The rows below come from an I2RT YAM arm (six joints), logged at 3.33 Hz.
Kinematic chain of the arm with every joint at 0, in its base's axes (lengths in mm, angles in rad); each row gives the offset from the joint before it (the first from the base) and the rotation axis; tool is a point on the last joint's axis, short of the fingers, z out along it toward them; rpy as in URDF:
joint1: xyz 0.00 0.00 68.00 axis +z
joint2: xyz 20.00 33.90 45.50 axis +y
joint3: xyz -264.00 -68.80 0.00 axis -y
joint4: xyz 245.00 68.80 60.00 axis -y
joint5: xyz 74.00 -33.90 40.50 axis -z
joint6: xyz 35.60 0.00 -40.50 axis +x
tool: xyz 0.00 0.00 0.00 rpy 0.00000 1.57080 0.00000
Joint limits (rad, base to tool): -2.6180..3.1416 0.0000..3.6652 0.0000..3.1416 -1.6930..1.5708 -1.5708..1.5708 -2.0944..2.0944
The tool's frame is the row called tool.
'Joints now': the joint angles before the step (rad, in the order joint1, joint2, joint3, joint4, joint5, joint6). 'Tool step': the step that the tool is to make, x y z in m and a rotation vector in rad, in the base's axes. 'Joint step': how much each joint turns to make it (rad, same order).
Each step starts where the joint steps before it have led.
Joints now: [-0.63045 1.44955 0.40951 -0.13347 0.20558 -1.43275]
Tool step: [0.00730 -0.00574 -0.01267 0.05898 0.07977 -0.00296]
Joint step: [-0.00155 0.11947 0.05517 -0.03522 -0.00003 0.00154]
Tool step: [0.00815 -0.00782 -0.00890 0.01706 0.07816 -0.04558]
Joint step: [-0.00003 0.10141 0.06603 -0.04605 0.04292 0.03675]
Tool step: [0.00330 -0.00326 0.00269 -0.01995 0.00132 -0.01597]
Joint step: [0.00003 0.00316 0.01843 -0.00770 0.01996 0.01234]
